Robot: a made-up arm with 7 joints.
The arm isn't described. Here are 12 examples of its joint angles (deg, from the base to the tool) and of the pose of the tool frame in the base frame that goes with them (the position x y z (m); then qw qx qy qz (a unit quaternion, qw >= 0)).
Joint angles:
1: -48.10 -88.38 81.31 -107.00 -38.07 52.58 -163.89
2: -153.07 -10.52 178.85 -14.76 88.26 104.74 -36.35
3: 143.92 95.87 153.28 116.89 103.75 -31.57 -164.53
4: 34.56 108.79 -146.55 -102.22 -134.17 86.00 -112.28
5: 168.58 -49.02 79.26 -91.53 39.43 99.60 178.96
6: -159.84 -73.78 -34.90 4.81 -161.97 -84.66 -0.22
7: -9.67 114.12 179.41 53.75 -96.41 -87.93 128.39
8: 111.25 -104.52 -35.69 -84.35 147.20 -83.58 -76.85
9: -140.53 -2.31 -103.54 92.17 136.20 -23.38 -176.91
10: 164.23 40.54 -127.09 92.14 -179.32 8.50 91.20
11: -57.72 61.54 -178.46 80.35 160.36 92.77 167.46
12: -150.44 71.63 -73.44 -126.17 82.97 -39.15 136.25
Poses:
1: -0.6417 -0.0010 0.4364 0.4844 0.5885 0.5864 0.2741
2: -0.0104 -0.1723 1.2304 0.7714 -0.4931 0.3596 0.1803
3: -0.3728 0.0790 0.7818 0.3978 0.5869 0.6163 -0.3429
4: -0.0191 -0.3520 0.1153 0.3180 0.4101 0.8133 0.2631
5: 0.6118 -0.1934 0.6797 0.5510 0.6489 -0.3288 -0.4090
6: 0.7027 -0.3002 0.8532 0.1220 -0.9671 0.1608 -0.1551
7: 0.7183 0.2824 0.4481 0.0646 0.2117 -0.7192 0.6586
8: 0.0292 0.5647 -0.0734 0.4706 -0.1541 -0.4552 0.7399
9: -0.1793 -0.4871 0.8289 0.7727 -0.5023 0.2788 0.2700
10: 0.0505 -0.4268 0.9988 0.5114 -0.6774 -0.5276 0.0336
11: 0.1842 0.4063 1.0558 0.4928 0.5209 -0.5946 0.3637
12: 0.1075 0.3705 0.6729 0.3437 0.5717 -0.6743 -0.3167
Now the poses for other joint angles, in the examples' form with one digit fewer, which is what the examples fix.
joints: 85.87 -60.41 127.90 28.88 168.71 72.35 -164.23
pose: -0.107 0.834 0.818 0.128 -0.475 -0.753 0.437
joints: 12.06 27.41 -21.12 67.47 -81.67 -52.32 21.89
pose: 0.702 -0.142 0.817 0.599 -0.677 -0.127 0.409
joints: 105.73 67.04 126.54 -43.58 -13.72 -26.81 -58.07
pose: 0.100 -0.885 0.541 0.056 0.371 -0.462 -0.804
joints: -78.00 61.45 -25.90 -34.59 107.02 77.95 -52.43
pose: 0.406 0.533 0.959 0.208 -0.674 -0.088 0.703
